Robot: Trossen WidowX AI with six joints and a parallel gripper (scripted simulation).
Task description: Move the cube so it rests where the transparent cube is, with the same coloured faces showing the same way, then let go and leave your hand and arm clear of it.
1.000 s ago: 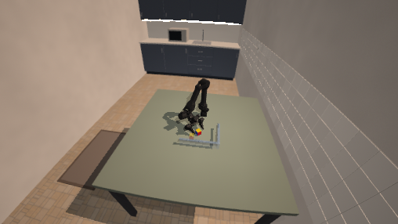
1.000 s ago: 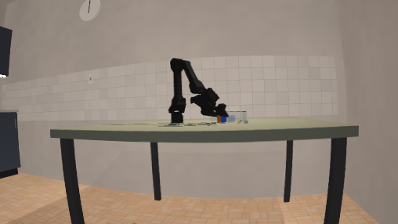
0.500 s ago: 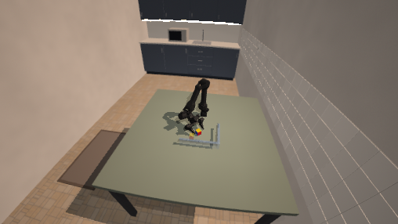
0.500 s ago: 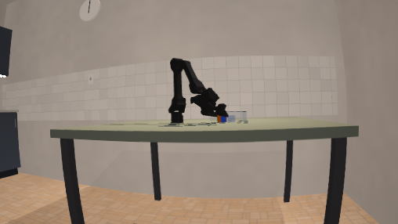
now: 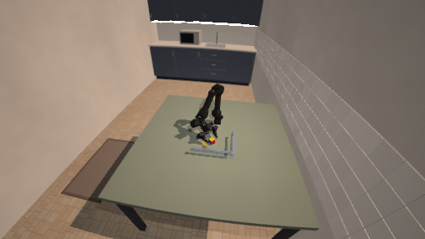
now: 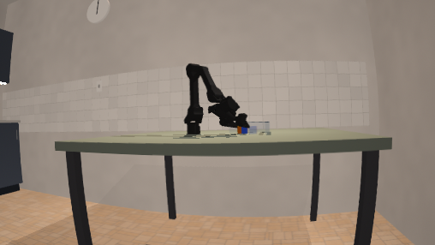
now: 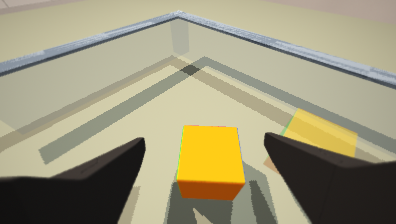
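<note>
The transparent cube is 70 mm ahead of my hand, 40 mm to the right of it and 30 mm below it. From my hand the other things lie so: fence (150 mm ahead, 30 mm to the left, 10 mm below).
</note>
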